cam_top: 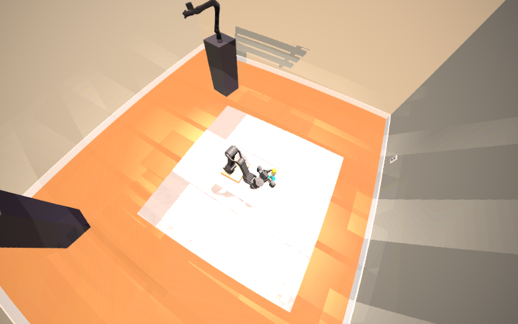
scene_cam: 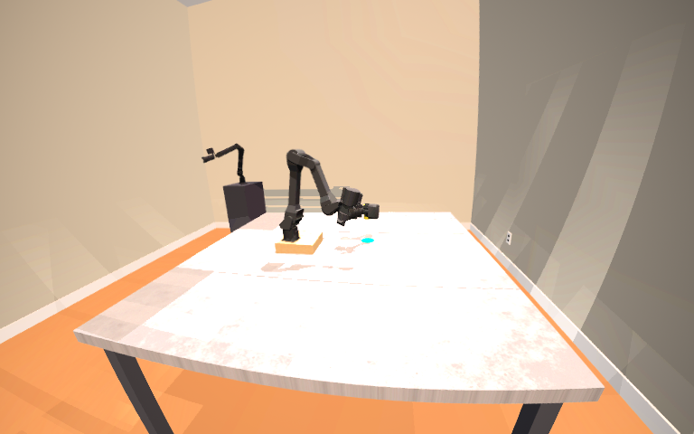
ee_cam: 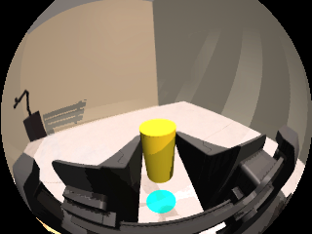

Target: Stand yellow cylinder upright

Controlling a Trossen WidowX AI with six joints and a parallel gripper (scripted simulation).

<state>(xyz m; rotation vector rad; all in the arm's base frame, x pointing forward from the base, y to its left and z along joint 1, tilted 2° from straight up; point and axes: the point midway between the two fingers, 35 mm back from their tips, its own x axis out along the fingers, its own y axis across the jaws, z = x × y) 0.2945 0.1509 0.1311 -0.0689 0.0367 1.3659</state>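
Now: the cyan circle 16 cm below my gripper tip. The rest, counted from my gripper tip: yellow cylinder 2 cm below.
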